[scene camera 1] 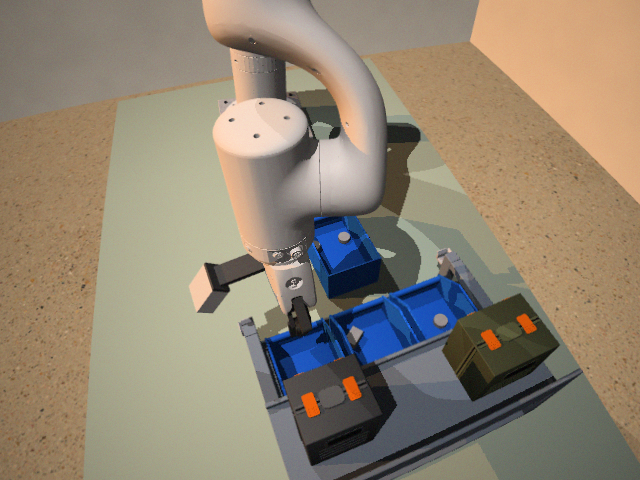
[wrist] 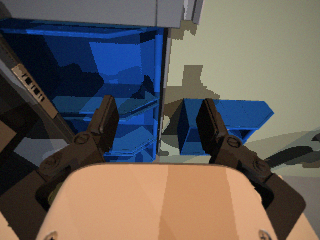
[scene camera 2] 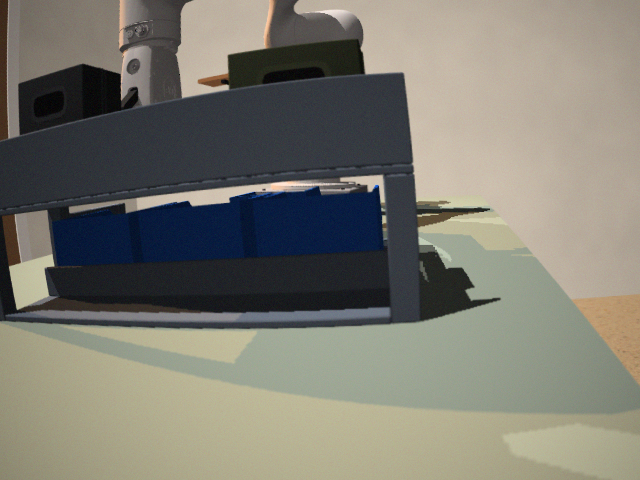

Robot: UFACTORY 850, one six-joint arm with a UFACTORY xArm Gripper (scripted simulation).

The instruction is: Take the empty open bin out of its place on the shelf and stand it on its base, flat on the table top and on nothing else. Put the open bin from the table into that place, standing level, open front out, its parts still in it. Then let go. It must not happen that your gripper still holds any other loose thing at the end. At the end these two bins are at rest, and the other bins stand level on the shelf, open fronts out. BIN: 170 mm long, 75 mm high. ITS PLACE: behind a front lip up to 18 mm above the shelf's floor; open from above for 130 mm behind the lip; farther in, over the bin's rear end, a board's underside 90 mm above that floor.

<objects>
A blue bin shows in scene camera 1 (293, 355), in the wrist view and in scene camera 2. A blue bin shows in scene camera 1, in the wrist view and in scene camera 2 (177, 232). The same spot on the blue bin: (wrist: 139, 127) is (scene camera 1: 391, 323). The same spot on the blue bin: (scene camera 2: 108, 238) is (wrist: 38, 84).
</objects>
